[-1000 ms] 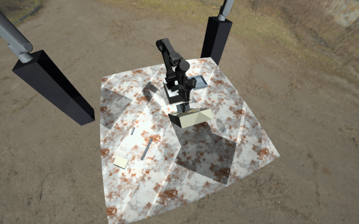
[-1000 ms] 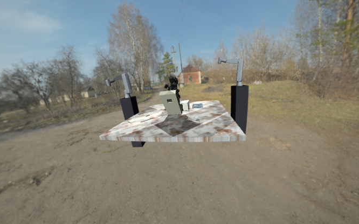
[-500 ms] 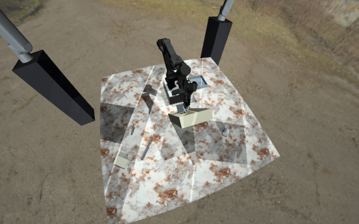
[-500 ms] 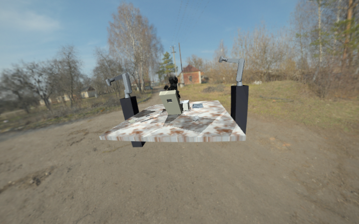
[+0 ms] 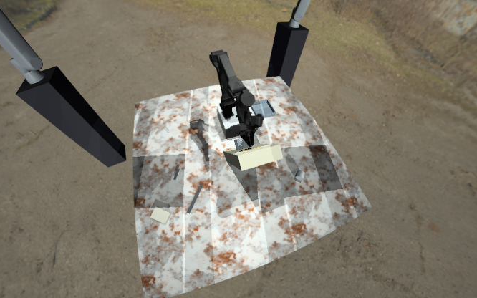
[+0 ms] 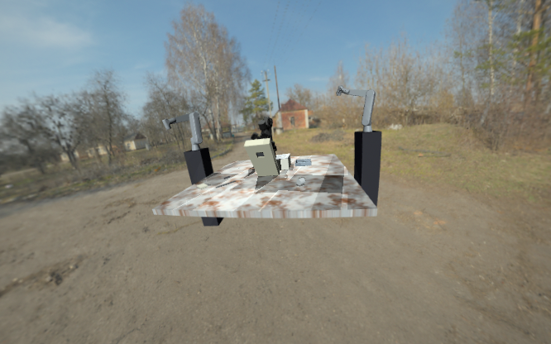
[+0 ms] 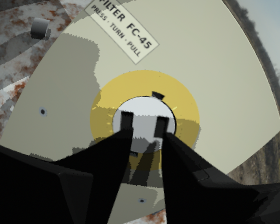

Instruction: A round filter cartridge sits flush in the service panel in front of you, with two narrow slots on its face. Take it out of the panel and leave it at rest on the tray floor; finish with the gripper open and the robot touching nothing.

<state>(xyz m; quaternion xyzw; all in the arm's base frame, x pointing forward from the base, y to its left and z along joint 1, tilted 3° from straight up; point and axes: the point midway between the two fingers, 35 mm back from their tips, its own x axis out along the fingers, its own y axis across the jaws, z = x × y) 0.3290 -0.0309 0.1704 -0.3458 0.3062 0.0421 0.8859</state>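
The round filter cartridge lies 20 mm ahead of my gripper tip and 20 mm below it. The rest, counted from my gripper tip: blue-grey tray (380 mm behind, 330 mm to the left, 240 mm below); service panel (20 mm behind, 90 mm below).
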